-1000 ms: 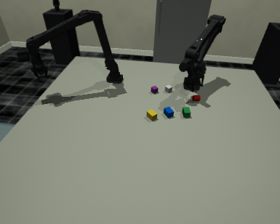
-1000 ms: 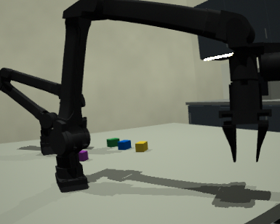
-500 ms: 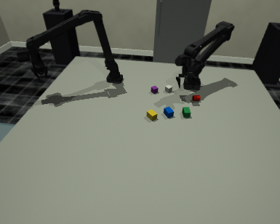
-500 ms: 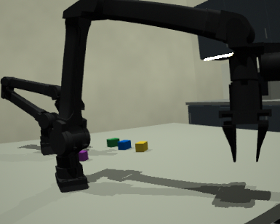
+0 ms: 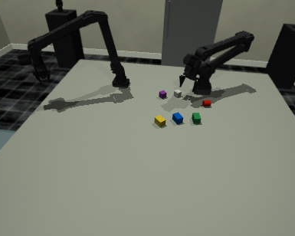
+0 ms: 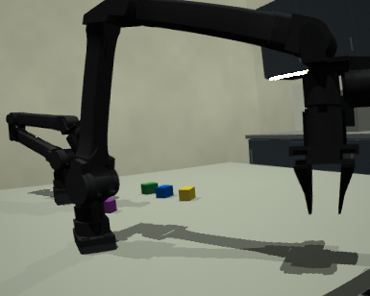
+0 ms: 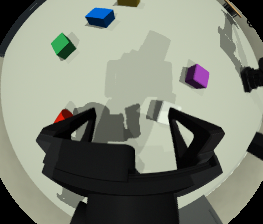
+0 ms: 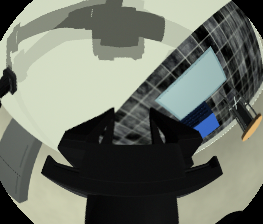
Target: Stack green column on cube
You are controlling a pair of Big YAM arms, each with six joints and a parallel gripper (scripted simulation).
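My left hand is 22 cm short of the green column, 7 cm to the right of it and 7 cm above it. Round my left hand: red block (5 cm ahead, 15 cm to the left, 7 cm below); white cube (4 cm behind, 5 cm to the right, 7 cm below); purple cube (1 cm behind, 16 cm to the right, 7 cm below).
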